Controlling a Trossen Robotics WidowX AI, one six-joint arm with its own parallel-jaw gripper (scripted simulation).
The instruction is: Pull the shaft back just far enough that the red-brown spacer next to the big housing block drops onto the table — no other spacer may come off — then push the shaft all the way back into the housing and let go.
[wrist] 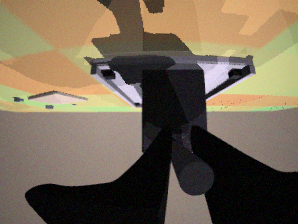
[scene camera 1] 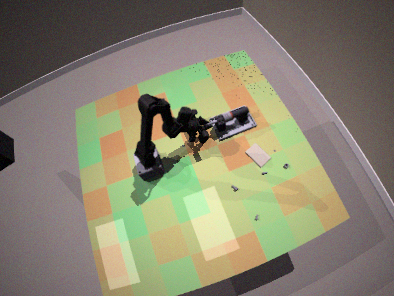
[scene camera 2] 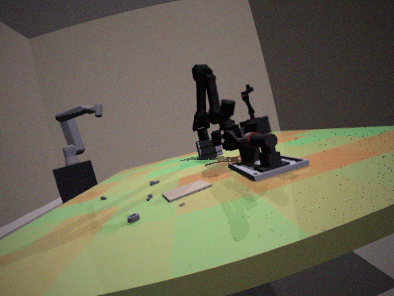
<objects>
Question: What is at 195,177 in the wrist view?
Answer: A shaft.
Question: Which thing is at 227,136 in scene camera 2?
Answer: The gripper.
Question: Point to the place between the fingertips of the gripper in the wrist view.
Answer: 180,131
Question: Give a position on a housing block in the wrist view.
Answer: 172,91
</objects>
